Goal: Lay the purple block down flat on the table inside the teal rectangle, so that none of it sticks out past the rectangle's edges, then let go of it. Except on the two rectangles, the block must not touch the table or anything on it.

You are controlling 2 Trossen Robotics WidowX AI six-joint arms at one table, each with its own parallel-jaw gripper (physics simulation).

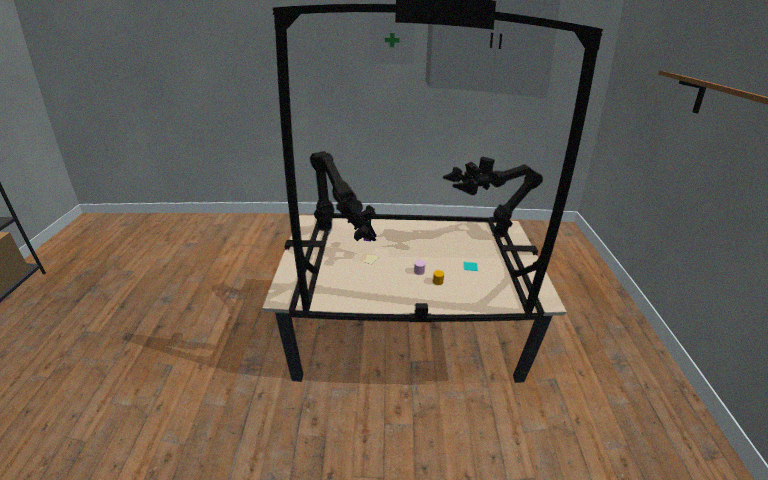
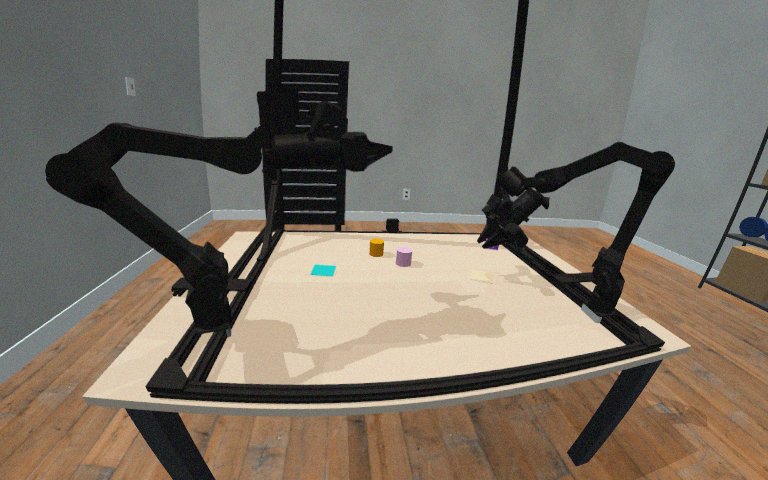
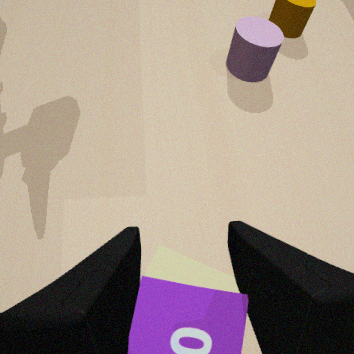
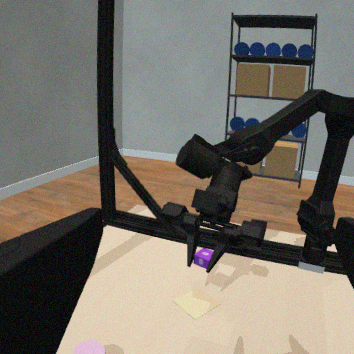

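Seen in the pictures: left gripper, between the fingertips: point(image 1: 375, 238) point(image 2: 480, 244) point(image 3: 183, 235) point(image 4: 197, 269); right gripper, between the fingertips: point(image 1: 447, 181) point(image 2: 380, 147) point(image 4: 222, 225); left arm's base, origin of its link: point(image 1: 324, 227) point(image 2: 600, 309) point(image 4: 312, 257); right arm's base, origin of its link: point(image 1: 500, 233) point(image 2: 212, 321).
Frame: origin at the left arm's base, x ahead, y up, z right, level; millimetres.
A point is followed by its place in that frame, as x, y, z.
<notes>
The purple block point(image 3: 189, 316) {258, 97, 201} point(image 4: 203, 258) {266, 96, 198} point(image 2: 493, 247) {251, 84, 184}, marked with a white 0, sits between the fingers of my left gripper point(image 3: 183, 235) {284, 83, 201} point(image 4: 197, 269) {284, 83, 201} point(image 1: 366, 234) {284, 83, 201} point(image 2: 494, 240) {284, 83, 201}. The gripper is shut on it and holds it a little above the table. The pale yellow rectangle point(image 1: 371, 259) {268, -18, 217} point(image 2: 481, 275) {255, -18, 212} point(image 3: 182, 267) {284, -18, 209} point(image 4: 195, 303) {260, -18, 208} lies bare on the table just beyond it. The teal rectangle point(image 1: 470, 267) {712, -18, 222} point(image 2: 323, 270) {714, -18, 211} lies flat far across the table and is bare. My right gripper point(image 1: 449, 178) {578, 325, 81} point(image 2: 389, 150) {578, 325, 81} is open and empty, high above the table.
A lilac cylinder point(image 1: 419, 267) {482, 20, 302} point(image 2: 404, 256) {485, 15, 256} point(image 3: 254, 49) {461, 21, 272} and an orange cylinder point(image 1: 438, 277) {561, 22, 363} point(image 2: 376, 248) {565, 10, 318} point(image 3: 291, 17) {542, 8, 334} stand upright between the two rectangles. A black frame point(image 1: 287, 157) {70, 592, 600} surrounds the table. A shelf rack point(image 4: 230, 88) stands by the wall.
</notes>
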